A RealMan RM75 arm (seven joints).
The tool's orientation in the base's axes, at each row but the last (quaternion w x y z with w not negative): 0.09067, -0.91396, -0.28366, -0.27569; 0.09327, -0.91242, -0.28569, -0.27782; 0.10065, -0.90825, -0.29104, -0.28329; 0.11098, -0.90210, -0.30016, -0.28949; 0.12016, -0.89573, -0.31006, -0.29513; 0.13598, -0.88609, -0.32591, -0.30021; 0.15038, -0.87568, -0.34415, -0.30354
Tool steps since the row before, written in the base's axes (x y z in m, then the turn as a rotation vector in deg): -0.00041, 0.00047, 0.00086, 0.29, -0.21, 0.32; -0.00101, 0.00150, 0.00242, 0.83, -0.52, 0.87; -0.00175, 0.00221, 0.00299, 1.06, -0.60, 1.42; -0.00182, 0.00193, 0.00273, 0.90, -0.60, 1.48; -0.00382, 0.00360, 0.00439, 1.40, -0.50, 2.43; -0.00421, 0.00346, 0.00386, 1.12, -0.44, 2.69; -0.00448, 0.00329, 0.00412, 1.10, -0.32, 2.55
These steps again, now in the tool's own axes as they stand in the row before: 0.00042, -0.00063, -0.00075, 0.28, 0.33, -0.20; 0.00137, -0.00184, -0.00197, 0.81, 0.89, -0.52; 0.00158, -0.00287, -0.00248, 1.24, 1.08, -0.89; 0.00134, -0.00271, -0.00231, 1.17, 0.98, -1.01; 0.00197, -0.00534, -0.00380, 2.11, 1.19, -1.50; 0.00155, -0.00555, -0.00338, 2.13, 0.95, -1.80; 0.00171, -0.00570, -0.00354, 2.09, 0.85, -1.64
